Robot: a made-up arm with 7 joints. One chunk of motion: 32 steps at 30 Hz.
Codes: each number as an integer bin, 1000 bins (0 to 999) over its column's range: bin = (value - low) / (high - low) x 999, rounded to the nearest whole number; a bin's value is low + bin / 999 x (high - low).
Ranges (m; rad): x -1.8..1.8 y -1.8..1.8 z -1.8..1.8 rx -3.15..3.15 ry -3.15..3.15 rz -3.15..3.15
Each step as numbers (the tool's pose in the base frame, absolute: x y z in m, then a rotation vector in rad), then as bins.
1 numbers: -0.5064 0.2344 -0.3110 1.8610 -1.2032 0.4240
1 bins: 359 565 413 795 309 567
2 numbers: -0.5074 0.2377 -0.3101 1.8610 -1.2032 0.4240
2 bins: 359 565 413 795 309 567
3 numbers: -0.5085 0.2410 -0.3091 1.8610 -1.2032 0.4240
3 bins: 358 566 414 795 309 567
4 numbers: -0.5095 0.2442 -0.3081 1.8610 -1.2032 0.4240
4 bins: 358 567 414 795 309 567
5 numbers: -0.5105 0.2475 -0.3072 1.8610 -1.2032 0.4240
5 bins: 358 568 414 795 309 567
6 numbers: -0.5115 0.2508 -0.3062 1.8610 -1.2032 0.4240
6 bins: 358 569 415 795 309 567
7 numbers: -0.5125 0.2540 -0.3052 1.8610 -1.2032 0.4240
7 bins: 357 570 415 795 309 567
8 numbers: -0.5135 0.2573 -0.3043 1.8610 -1.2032 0.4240
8 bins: 357 571 415 795 309 567
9 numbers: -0.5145 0.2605 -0.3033 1.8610 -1.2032 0.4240
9 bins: 357 572 415 795 309 567
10 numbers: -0.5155 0.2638 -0.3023 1.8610 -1.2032 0.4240
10 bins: 356 573 416 795 309 567
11 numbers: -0.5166 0.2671 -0.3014 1.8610 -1.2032 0.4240
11 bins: 356 574 416 795 309 567
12 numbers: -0.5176 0.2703 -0.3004 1.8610 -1.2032 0.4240
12 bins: 356 575 416 795 309 567
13 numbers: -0.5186 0.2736 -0.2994 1.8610 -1.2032 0.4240
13 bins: 356 575 416 795 309 567
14 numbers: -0.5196 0.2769 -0.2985 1.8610 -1.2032 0.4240
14 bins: 355 576 417 795 309 567
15 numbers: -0.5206 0.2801 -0.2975 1.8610 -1.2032 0.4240
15 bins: 355 577 417 795 309 567
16 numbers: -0.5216 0.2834 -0.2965 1.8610 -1.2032 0.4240
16 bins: 355 578 417 795 309 567
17 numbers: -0.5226 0.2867 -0.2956 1.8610 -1.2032 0.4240
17 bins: 354 579 417 795 309 567
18 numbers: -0.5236 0.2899 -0.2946 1.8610 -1.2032 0.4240
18 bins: 354 580 418 795 309 567
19 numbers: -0.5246 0.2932 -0.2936 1.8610 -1.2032 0.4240
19 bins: 354 581 418 795 309 567
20 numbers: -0.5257 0.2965 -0.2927 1.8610 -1.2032 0.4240
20 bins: 354 582 418 795 309 567
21 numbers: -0.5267 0.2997 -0.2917 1.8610 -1.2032 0.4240
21 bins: 353 583 419 795 309 567
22 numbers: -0.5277 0.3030 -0.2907 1.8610 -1.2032 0.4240
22 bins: 353 584 419 795 309 567
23 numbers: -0.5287 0.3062 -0.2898 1.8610 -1.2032 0.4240
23 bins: 353 584 419 795 309 567
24 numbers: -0.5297 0.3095 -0.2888 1.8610 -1.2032 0.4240
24 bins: 353 585 419 795 309 567
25 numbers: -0.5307 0.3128 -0.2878 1.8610 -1.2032 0.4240
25 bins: 352 586 420 795 309 567
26 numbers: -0.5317 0.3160 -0.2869 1.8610 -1.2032 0.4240
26 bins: 352 587 420 795 309 567
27 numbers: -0.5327 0.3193 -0.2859 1.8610 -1.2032 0.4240
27 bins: 352 588 420 795 309 567
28 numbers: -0.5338 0.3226 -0.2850 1.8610 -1.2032 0.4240
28 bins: 351 589 420 795 309 567
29 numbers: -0.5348 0.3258 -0.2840 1.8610 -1.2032 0.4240
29 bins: 351 590 421 795 309 567
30 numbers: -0.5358 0.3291 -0.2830 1.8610 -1.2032 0.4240
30 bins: 351 591 421 795 309 567
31 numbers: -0.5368 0.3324 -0.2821 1.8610 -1.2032 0.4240
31 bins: 351 592 421 795 309 567
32 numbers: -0.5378 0.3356 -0.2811 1.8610 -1.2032 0.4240
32 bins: 350 593 421 795 309 567
